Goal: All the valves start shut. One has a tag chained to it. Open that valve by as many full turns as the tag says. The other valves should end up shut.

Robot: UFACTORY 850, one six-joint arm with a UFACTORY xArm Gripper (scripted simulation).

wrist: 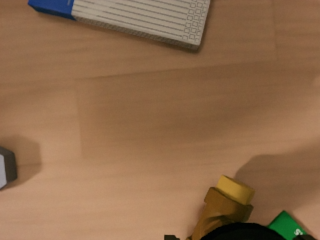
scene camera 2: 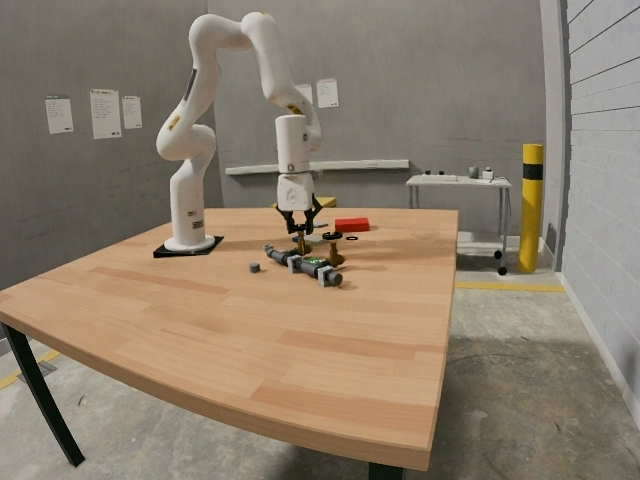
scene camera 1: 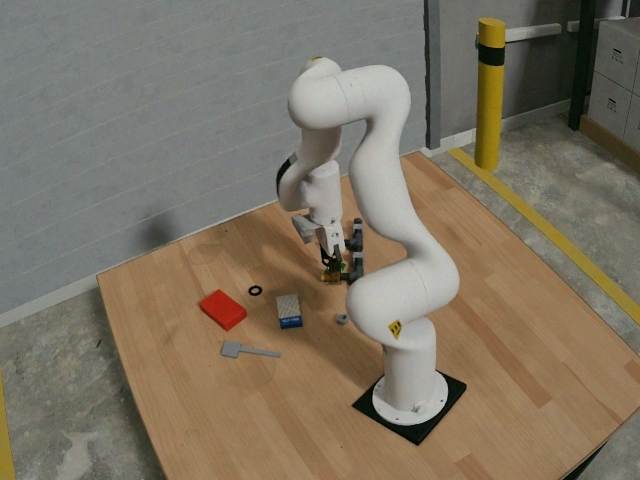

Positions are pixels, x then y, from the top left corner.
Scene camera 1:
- my gripper: 331, 264
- red block: 223, 310
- blue-and-grey box: 288, 307
